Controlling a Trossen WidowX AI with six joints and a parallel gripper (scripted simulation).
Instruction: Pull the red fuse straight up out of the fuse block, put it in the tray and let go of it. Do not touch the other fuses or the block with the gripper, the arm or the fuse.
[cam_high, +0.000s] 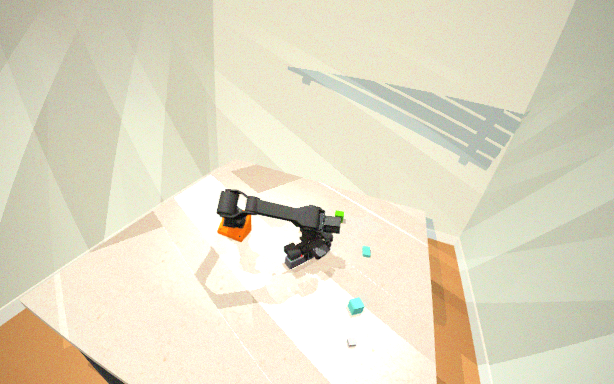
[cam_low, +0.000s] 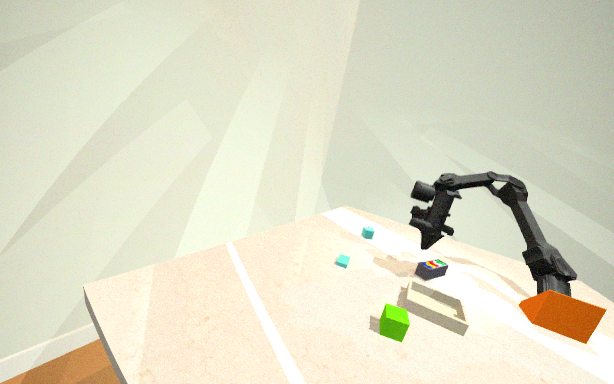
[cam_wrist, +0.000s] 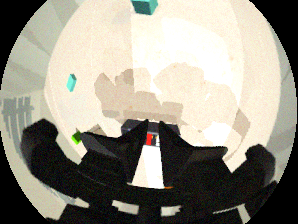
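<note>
Right now the red fuse is 4 cm behind my gripper tip, 4 cm to the left of it and 4 cm below it. From my gripper tip the other things lie so: beige tray 3 cm behind, 25 cm to the left, 6 cm below.
</note>
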